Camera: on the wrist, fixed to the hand. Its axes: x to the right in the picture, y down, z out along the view.
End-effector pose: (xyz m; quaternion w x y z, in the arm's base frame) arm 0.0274 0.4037 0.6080 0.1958 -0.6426 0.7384 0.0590
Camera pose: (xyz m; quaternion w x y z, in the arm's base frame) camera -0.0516 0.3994 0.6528 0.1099 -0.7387 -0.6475 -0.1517
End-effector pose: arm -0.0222 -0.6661 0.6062 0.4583 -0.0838 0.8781 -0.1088
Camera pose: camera -0.0717 -0.5920 0.6245 0.0456 0.8843 0.1062 0.4525
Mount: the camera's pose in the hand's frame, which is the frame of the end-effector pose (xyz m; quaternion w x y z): -0.0047 0.0687 -0.0594 0.0092 -0.0002 -0.0669 -0.9977
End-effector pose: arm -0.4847 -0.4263 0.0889 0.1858 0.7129 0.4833 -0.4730
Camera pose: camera -0.3963 -0.4177 0.1084 0.4377 0.5073 -0.7034 0.2373
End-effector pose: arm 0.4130 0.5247 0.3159 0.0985 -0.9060 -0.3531 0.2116
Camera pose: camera 0.4779 0.4695 0.3478 0.1882 0.3581 -0.9138 -0.0358
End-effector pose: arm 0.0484 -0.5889 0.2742 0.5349 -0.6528 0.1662 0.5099
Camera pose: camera 0.0230 -0.6676 0.2363 0.5247 -0.1378 -0.6857 -0.4853
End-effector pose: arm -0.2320 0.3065 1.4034 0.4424 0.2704 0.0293 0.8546
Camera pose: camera -0.3097 0.2724 1.3706 0.8587 0.0303 0.2403 -0.4516
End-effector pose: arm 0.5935 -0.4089 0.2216 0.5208 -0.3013 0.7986 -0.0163
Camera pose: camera 0.5129 -0.3675 0.2293 0.0419 -0.8007 -0.3281 -0.4994
